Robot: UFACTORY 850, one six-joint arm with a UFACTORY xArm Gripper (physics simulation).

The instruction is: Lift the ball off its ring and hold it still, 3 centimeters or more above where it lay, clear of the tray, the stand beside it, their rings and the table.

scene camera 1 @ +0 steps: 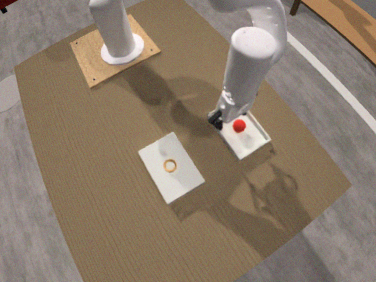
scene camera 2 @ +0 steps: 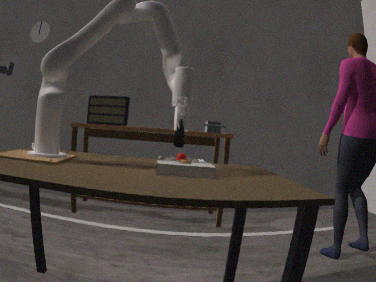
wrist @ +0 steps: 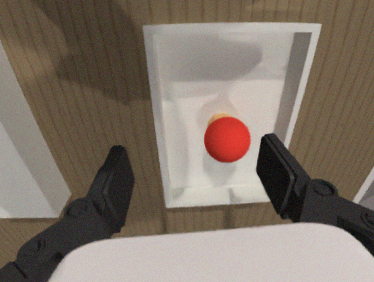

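The red ball (scene camera 1: 239, 125) (scene camera 2: 181, 157) (wrist: 227, 139) sits over its tan ring (wrist: 218, 118) inside the white walled tray (scene camera 1: 255, 149) (wrist: 156, 120). Part of that ring is hidden by the ball. My gripper (scene camera 1: 231, 120) (scene camera 2: 179, 140) (wrist: 194, 157) is open and empty, pointing down above the tray area, with its fingertips higher than the ball. In the wrist view the ball shows beyond the fingertips, nearer the right finger than the left. In scene camera 1 the gripper body hides part of the tray and most of one finger.
The white stand (scene camera 1: 182, 185) (scene camera 2: 186, 170) (wrist: 30, 165) is beside the tray, with an orange ring (scene camera 1: 164, 165) on top. The robot's base is on a wooden board (scene camera 1: 86, 62) at the table's far end. A brown bench and a person are beyond the table in scene camera 2.
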